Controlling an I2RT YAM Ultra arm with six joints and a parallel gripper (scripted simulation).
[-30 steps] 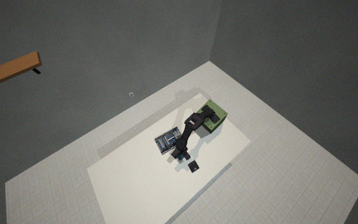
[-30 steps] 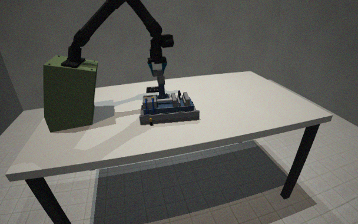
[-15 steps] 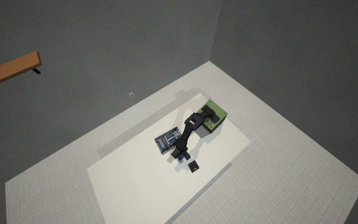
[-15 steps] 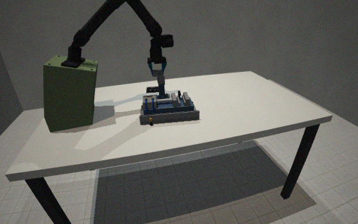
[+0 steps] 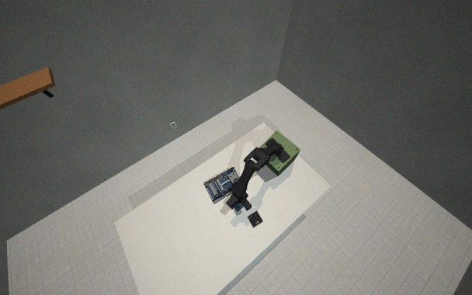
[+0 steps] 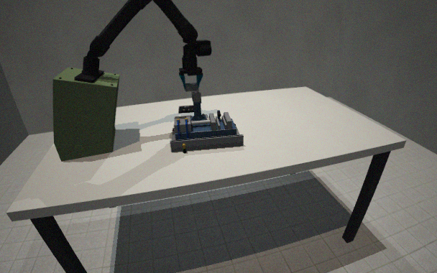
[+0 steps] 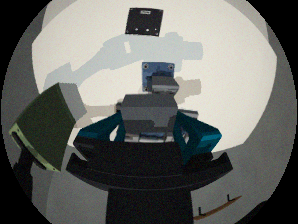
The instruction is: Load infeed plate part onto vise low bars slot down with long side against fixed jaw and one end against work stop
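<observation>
Right now my hand is 190 mm to the left of the cylinder rod, 100 mm above it and 10 mm short of it. Also, from my hand: grey block part: 10 mm below; then air cylinder: 180 mm to the right, 100 mm below, 70 mm behind; then vise: 190 mm to the right, 140 mm below, 30 mm ahead.
</observation>
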